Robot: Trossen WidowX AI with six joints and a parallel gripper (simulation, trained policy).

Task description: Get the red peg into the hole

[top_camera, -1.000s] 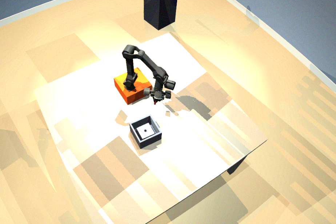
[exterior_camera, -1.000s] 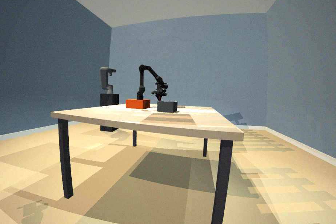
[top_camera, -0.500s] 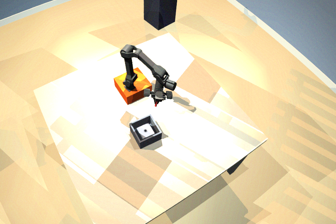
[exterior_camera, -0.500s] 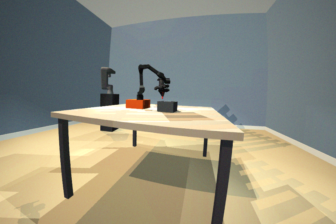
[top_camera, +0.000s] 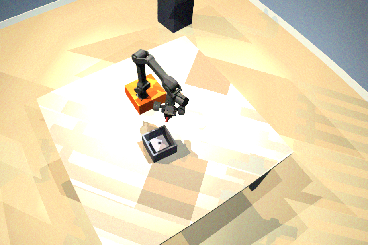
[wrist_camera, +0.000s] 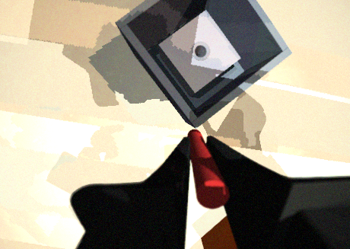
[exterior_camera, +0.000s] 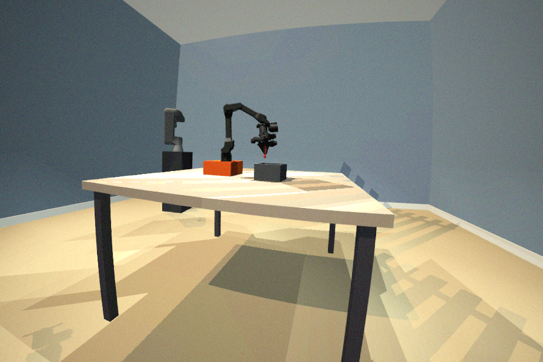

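Right now my gripper tip is 10 mm to the right of the red peg and 10 mm below it. From my gripper tip the other things lie so: grey box (130 mm below, 100 mm to the right, 50 mm ahead).
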